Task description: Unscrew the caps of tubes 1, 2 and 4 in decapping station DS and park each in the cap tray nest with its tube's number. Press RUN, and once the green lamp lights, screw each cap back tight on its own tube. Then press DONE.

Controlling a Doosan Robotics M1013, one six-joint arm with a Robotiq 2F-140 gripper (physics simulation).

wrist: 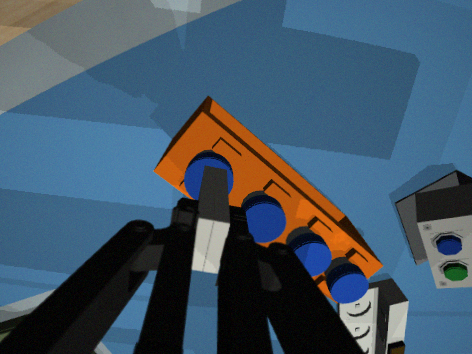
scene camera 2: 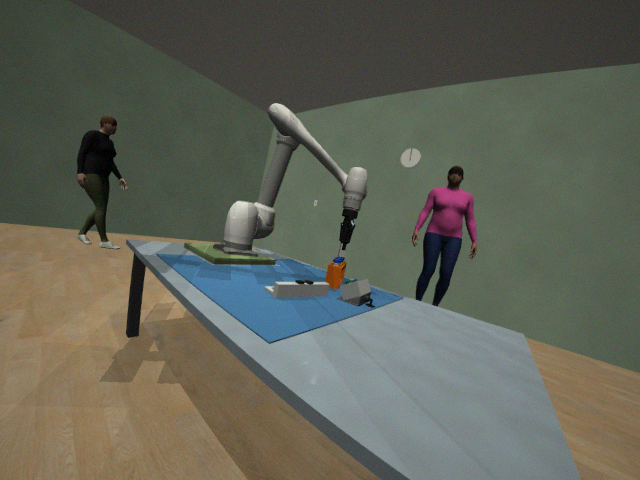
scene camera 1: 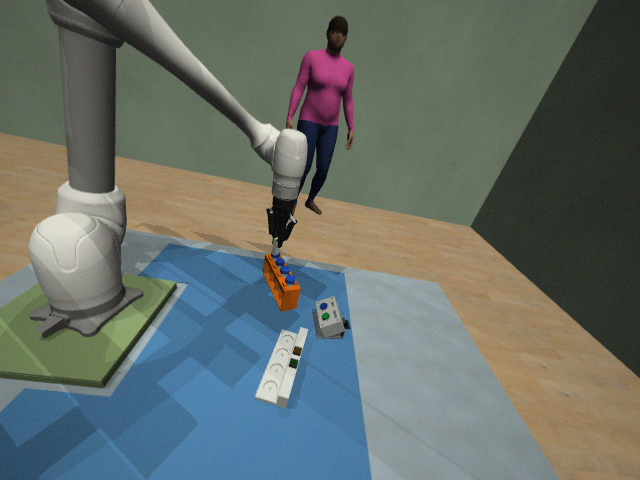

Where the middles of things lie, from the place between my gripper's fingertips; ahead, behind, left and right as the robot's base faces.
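I see the grey button box [scene camera 1: 333,328], and my hand is 15 cm to the left of it and 28 cm short of it, while being 8 cm above it.
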